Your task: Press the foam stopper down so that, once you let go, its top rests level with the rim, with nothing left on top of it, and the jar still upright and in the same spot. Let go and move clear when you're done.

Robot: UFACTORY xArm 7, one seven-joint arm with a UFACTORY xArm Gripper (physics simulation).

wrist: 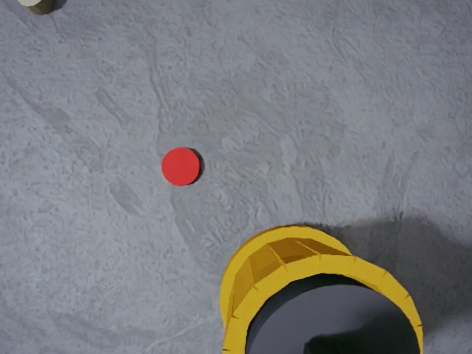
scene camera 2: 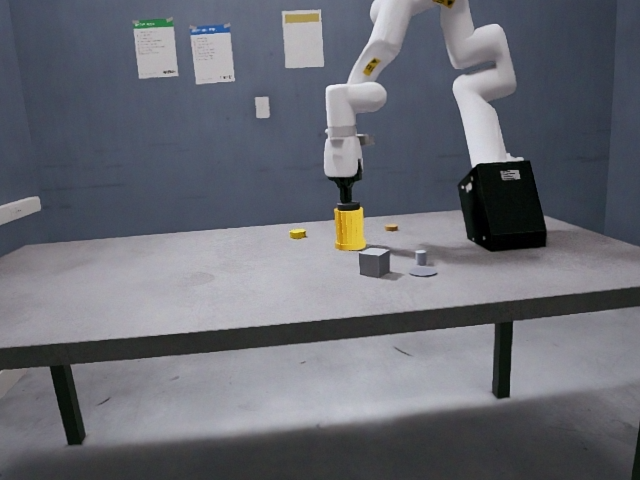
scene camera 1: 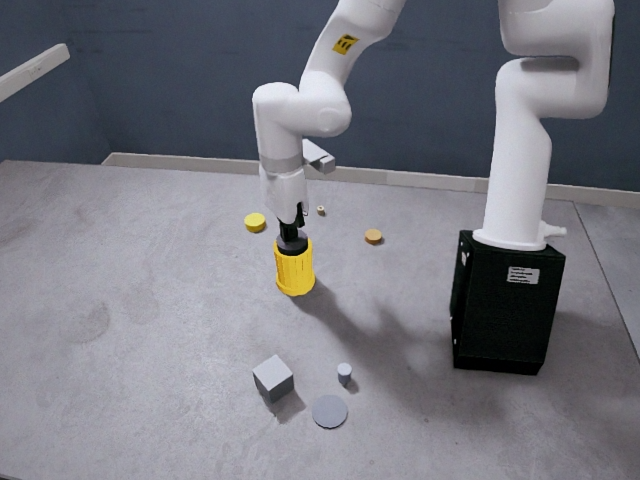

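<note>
The yellow ribbed jar (scene camera 1: 294,273) (scene camera 2: 349,229) (wrist: 320,264) stands upright on the table. The dark grey round foam stopper (scene camera 1: 292,249) (scene camera 2: 348,207) (wrist: 300,320) sits in its mouth, with a band of its side showing above the rim in both scene views. My gripper (scene camera 1: 289,236) (scene camera 2: 345,199) (wrist: 325,346) is shut with nothing between its fingers and points straight down. Its fingertips are at the stopper's top and look to be touching it; the exact contact is hard to see. In the wrist view the jar and stopper are cut off by the bottom edge.
A yellow disc (scene camera 1: 254,222) (scene camera 2: 297,234), an orange disc (scene camera 1: 373,236) (scene camera 2: 391,227), a beige ring-like piece (scene camera 1: 320,210) and a red disc (wrist: 181,166) lie around the jar. A grey cube (scene camera 1: 273,378) (scene camera 2: 374,262), small cylinder (scene camera 1: 344,373) (scene camera 2: 420,257) and flat grey disc (scene camera 1: 329,411) (scene camera 2: 423,271) are nearer the front.
</note>
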